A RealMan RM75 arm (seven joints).
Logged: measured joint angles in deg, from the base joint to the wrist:
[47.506, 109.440, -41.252, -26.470, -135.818, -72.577, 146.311]
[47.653, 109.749, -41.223, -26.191, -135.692, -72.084, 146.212]
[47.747, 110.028, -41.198, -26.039, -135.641, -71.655, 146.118]
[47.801, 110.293, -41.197, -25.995, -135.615, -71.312, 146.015]
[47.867, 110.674, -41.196, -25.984, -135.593, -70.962, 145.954]
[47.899, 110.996, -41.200, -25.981, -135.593, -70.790, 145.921]
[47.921, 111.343, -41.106, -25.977, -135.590, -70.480, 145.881]
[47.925, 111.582, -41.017, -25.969, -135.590, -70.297, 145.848]
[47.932, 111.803, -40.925, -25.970, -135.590, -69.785, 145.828]
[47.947, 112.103, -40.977, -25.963, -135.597, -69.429, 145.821]
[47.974, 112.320, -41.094, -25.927, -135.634, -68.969, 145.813]
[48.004, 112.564, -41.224, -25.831, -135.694, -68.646, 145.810]
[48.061, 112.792, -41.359, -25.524, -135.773, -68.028, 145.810]
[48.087, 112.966, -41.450, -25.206, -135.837, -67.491, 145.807]
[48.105, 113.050, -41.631, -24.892, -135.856, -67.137, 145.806]
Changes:
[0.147, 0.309, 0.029, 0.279, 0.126, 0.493, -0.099]
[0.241, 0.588, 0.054, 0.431, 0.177, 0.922, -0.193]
[0.295, 0.853, 0.055, 0.475, 0.203, 1.265, -0.296]
[0.361, 1.234, 0.056, 0.486, 0.225, 1.615, -0.357]
[0.393, 1.556, 0.052, 0.489, 0.225, 1.787, -0.390]
[0.415, 1.903, 0.146, 0.493, 0.228, 2.097, -0.430]
[0.419, 2.142, 0.235, 0.501, 0.228, 2.280, -0.463]
[0.426, 2.363, 0.327, 0.500, 0.228, 2.792, -0.483]
[0.441, 2.663, 0.275, 0.507, 0.221, 3.148, -0.490]
[0.468, 2.880, 0.158, 0.543, 0.184, 3.608, -0.498]
[0.498, 3.124, 0.028, 0.639, 0.124, 3.931, -0.501]
[0.555, 3.352, -0.107, 0.946, 0.045, 4.549, -0.501]
[0.581, 3.526, -0.198, 1.264, -0.019, 5.086, -0.504]
[0.599, 3.610, -0.379, 1.578, -0.038, 5.440, -0.505]

